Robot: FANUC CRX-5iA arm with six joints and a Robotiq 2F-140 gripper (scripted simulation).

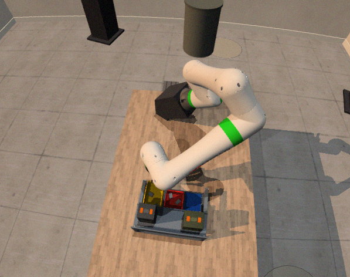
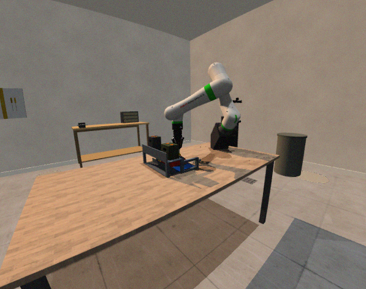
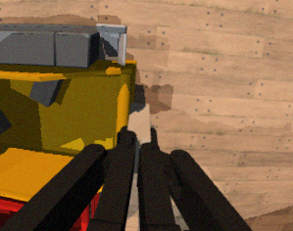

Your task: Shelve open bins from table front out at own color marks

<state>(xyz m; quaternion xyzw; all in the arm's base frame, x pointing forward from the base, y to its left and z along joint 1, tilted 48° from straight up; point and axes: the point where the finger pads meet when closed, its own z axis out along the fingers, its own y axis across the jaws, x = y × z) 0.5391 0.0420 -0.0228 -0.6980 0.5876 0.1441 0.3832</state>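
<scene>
My gripper is now 9 cm short of the yellow bin and 3 cm to the right of it. The rest, counted from my hand: red bin 15 cm to the left, 9 cm ahead, 1 cm below; red mark 15 cm to the left, 9 cm ahead, 5 cm below; yellow mark 12 cm ahead, 5 cm below, 4 cm to the left.
</scene>
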